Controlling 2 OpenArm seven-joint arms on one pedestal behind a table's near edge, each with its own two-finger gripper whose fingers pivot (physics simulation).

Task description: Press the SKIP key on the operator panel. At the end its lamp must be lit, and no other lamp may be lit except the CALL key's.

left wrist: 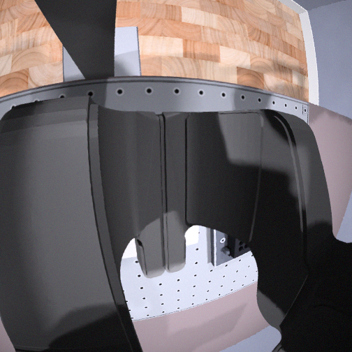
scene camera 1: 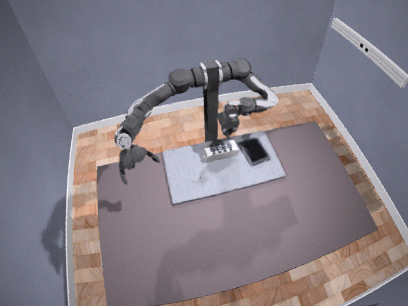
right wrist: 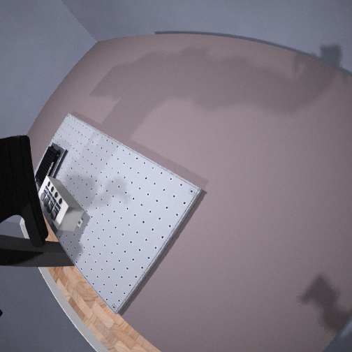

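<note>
The white operator panel [scene camera 1: 221, 154] [right wrist: 71, 216] with dark round keys stands on the perforated board. In the left wrist view my fingers cover most of it, so the SKIP key and its label are hidden. No lit lamp can be made out; the lamps are too small or hidden. My left gripper [scene camera 1: 228, 135] [left wrist: 165, 272] is shut, its two fingertips side by side, with nothing seen between them. It is above the panel's rear side; its exact height is unclear. My right gripper [scene camera 1: 141, 172] is open and empty, left of the board, well away from the panel.
The light perforated board [scene camera 1: 190, 187] [left wrist: 175, 297] [right wrist: 135, 200] lies on the mauve table top [scene camera 1: 210, 240] [right wrist: 260, 165]. A black grid block on a dark plate [scene camera 1: 255, 150] [left wrist: 220, 250] [right wrist: 49, 161] sits beside the panel. The dark pedestal [scene camera 1: 211, 107] rises behind the board.
</note>
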